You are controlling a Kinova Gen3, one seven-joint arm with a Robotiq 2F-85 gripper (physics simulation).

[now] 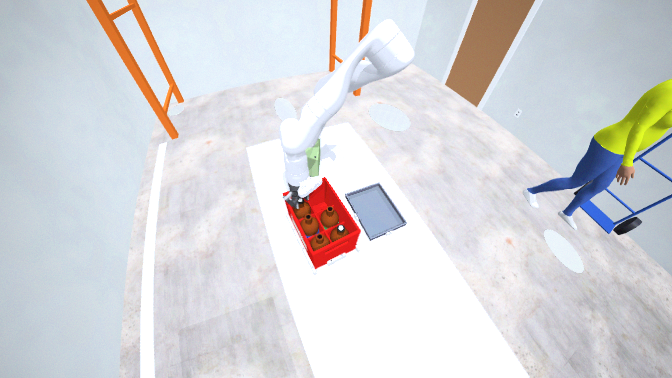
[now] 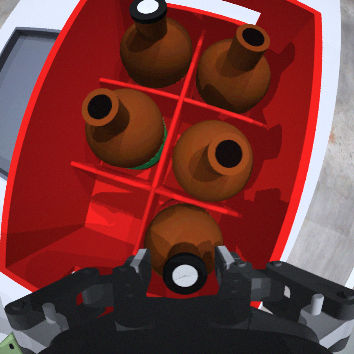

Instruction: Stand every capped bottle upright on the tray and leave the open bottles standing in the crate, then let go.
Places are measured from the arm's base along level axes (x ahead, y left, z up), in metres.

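Pixels of known places: gripper, fingertip midpoint: [image 1: 301, 203] [image 2: 182, 260].
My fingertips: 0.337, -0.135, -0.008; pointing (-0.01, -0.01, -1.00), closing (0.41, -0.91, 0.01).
Note:
Ahead of a thing's pixels: the offset from my fingertips to its top centre, as dx, dy, dz. "spot": to the spot under its first point. Level surfaces: height alone.
A red crate @(+0.078, +0.046, +0.031) [image 1: 337, 250] [image 2: 295, 230] holds several brown bottles, all upright in its compartments. One white-capped bottle @(-0.003, -0.003, +0.019) [image 1: 302, 209] [image 2: 184, 232] stands in the compartment nearest my gripper. Another white-capped bottle @(+0.163, +0.094, +0.019) [image 1: 340, 234] [image 2: 156, 52] stands at the far end. Three open bottles with dark mouths, an open bottle @(+0.076, +0.089, +0.019) [image 1: 330, 217] [image 2: 125, 127], an open bottle @(+0.078, +0.002, +0.019) [image 1: 309, 226] [image 2: 212, 160] and an open bottle @(+0.166, +0.012, +0.019) [image 1: 320, 242] [image 2: 233, 75], stand in other compartments. My gripper [image 1: 298, 202] [image 2: 182, 260] is part open, its fingers on either side of the near capped bottle's neck, holding nothing. The grey tray @(spot: +0.090, +0.325, -0.139) [image 1: 377, 212] [image 2: 25, 75] bears no bottle.
One crate compartment beside the near capped bottle is empty. The tray lies beside the crate on the white table @(dz -0.144) [image 1: 380, 300]. A green block [image 1: 313, 159] [image 2: 9, 345] stands behind the crate near the arm. A person [image 1: 612, 140] with a blue hand truck [image 1: 597, 212] is off to the right.

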